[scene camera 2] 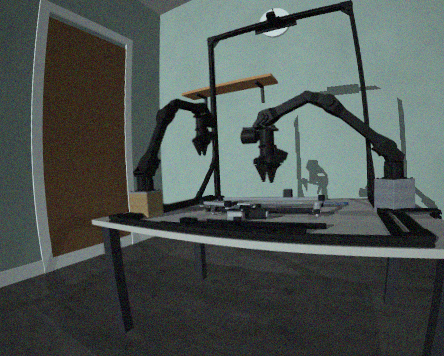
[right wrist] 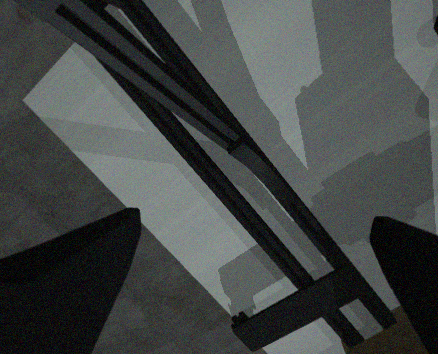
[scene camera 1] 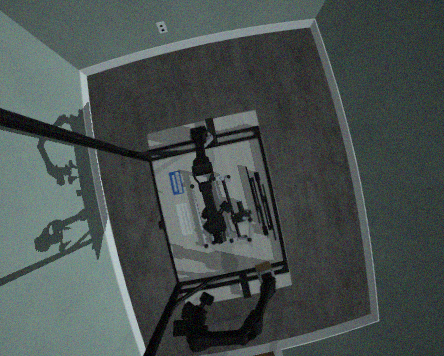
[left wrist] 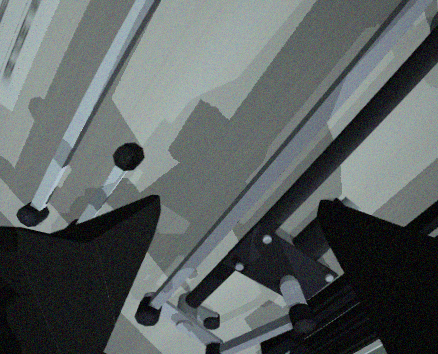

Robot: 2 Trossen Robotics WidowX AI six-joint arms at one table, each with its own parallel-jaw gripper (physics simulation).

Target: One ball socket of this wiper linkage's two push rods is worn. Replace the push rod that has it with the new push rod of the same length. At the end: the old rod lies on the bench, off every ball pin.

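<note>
In the left wrist view, a long silver push rod [left wrist: 320, 115] with a black end socket runs beside the linkage's black tube [left wrist: 310, 167]. A short silver rod [left wrist: 257, 336] runs from the crank by the dark motor plate [left wrist: 280, 265]. A separate long rod [left wrist: 85, 115] and a separate short rod [left wrist: 112, 182] lie on the bench at picture left; a finger hides the short one's lower end. My left gripper [left wrist: 239, 205] [scene camera 2: 268, 179] is open, empty, high above the linkage. My right gripper [right wrist: 254, 223] [scene camera 2: 201, 151] is open and empty, away from the rods. Socket wear cannot be told.
A blue tray [scene camera 1: 176, 183] and a printed sheet [scene camera 1: 184, 217] lie left of the rods in scene camera 1. Long black strips [scene camera 1: 260, 202] lie at the right. Black frame beams edge the table, with an upright post [scene camera 2: 216, 120]. Heavy shadows cross the bench.
</note>
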